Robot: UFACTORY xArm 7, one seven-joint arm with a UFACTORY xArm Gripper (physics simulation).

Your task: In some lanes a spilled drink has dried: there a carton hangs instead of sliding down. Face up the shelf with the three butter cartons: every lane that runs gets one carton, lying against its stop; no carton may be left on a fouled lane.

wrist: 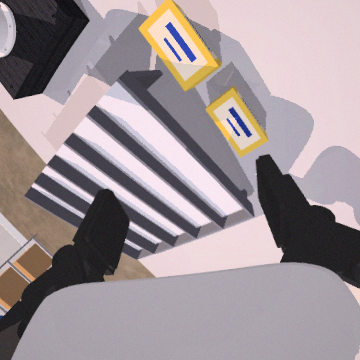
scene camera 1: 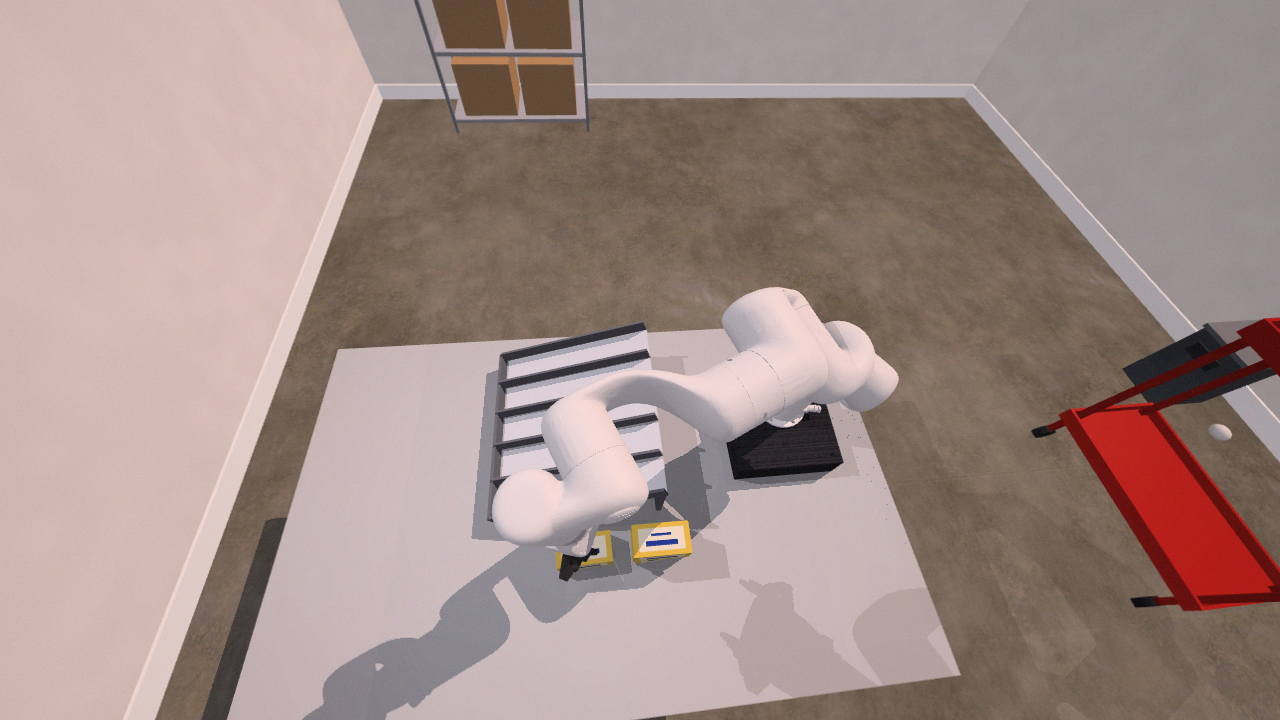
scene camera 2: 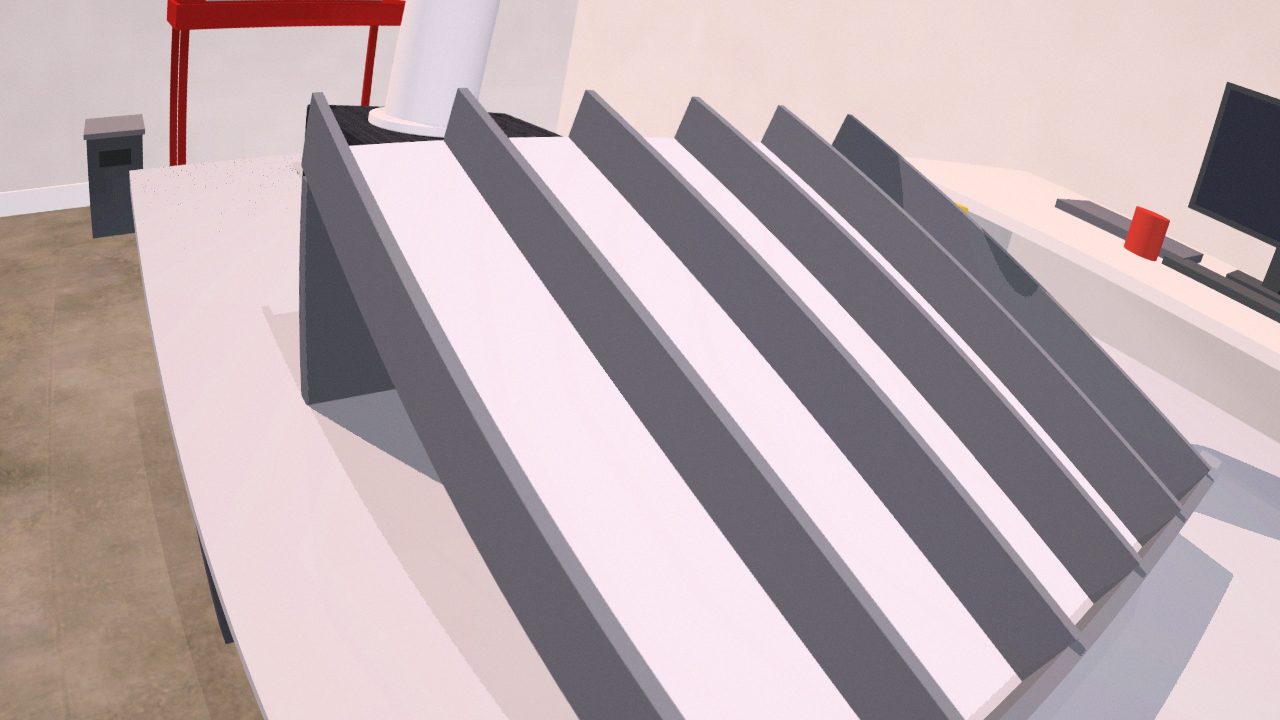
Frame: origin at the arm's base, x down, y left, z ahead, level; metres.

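Seen in the pictures: gripper, between the fingertips: (wrist: 184,191); arm's base, origin of its link: (scene camera 2: 427,126).
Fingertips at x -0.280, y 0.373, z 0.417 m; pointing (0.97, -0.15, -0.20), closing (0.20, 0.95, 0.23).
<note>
Offsets run from my fingertips to a thing's middle.
A yellow-edged butter carton @[dx +0.270, dy -0.017, dz -0.122 m] (scene camera 1: 662,540) (wrist: 180,45) with blue bars lies on the table beside the shelf's near side. A second, smaller-looking carton @[dx +0.334, dy +0.007, dz +0.041 m] (scene camera 1: 604,546) (wrist: 236,121) lies next to it, partly hidden by the gripper in scene camera 1. A third carton cannot be made out separately. My gripper (scene camera 1: 580,564) (wrist: 184,191) is open and empty, above the table near the second carton. The sloped shelf (scene camera 1: 572,369) (scene camera 2: 626,376) (wrist: 150,104) has several white lanes between dark dividers. No carton shows in the visible lane parts; the arm hides some. No dried spill can be made out.
The arm crosses over the shelf in scene camera 1. Its black base block (scene camera 1: 787,454) (scene camera 2: 349,129) (wrist: 45,50) stands beside the shelf's high end. A red cart (scene camera 1: 1172,510) stands on the floor at the right. A red cup (scene camera 2: 1146,233) and a monitor (scene camera 2: 1248,161) stand in the background.
</note>
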